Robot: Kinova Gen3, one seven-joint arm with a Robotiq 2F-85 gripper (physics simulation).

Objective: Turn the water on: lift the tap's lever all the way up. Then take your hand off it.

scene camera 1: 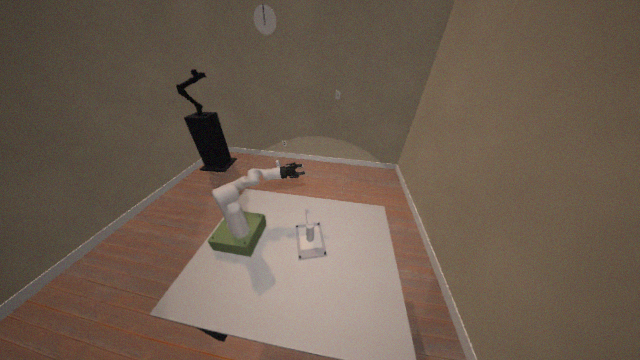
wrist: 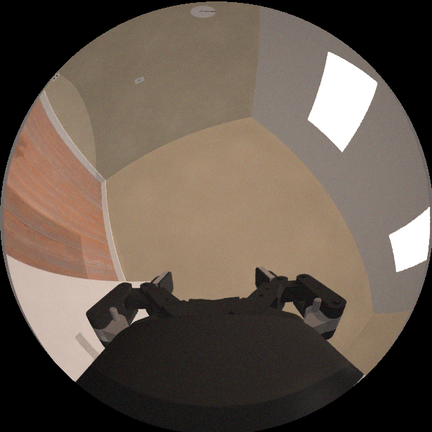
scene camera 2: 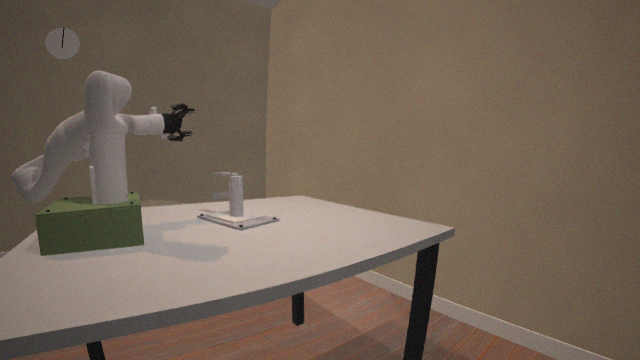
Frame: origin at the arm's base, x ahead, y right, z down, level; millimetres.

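Where they show: gripper, fingertip midpoint: (scene camera 1: 304, 169) (scene camera 2: 193, 122); arm's base, link origin: (scene camera 1: 241, 231) (scene camera 2: 111, 201).
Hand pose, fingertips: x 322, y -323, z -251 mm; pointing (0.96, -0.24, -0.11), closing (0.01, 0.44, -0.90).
Note:
Each offset is from my fingertips to the top centre of the thing. "*": to the spot under its first point. Level surfaces: height alone.
A grey tap @[* dz +251, dx +78, dy +293 mm] (scene camera 1: 310, 233) (scene camera 2: 236, 196) stands upright on a flat base plate (scene camera 1: 298, 244) (scene camera 2: 260, 223). Its thin lever @[dz +195, dx +58, dy +213 mm] (scene camera 1: 307, 216) (scene camera 2: 224, 173) is at the top; in scene camera 2 it sticks out to the left, roughly level, above the spout @[dz +252, dx +56, dy +202 mm] (scene camera 2: 220, 195). My gripper (scene camera 1: 302, 170) (scene camera 2: 192, 122) (wrist: 213, 279) is open and empty, its fingers wide apart. It points sideways and hangs well above the table, higher than the tap and apart from the lever. I cannot make out the tap in the wrist view.
The white table @[dz +351 mm] (scene camera 1: 350, 290) (scene camera 2: 300, 250) (wrist: 40, 310) carries the tap's plate and a green block (scene camera 1: 235, 245) (scene camera 2: 90, 232) under the arm's base. A black pedestal (scene camera 1: 210, 142) with a thin black arm stands on the floor beyond the table.

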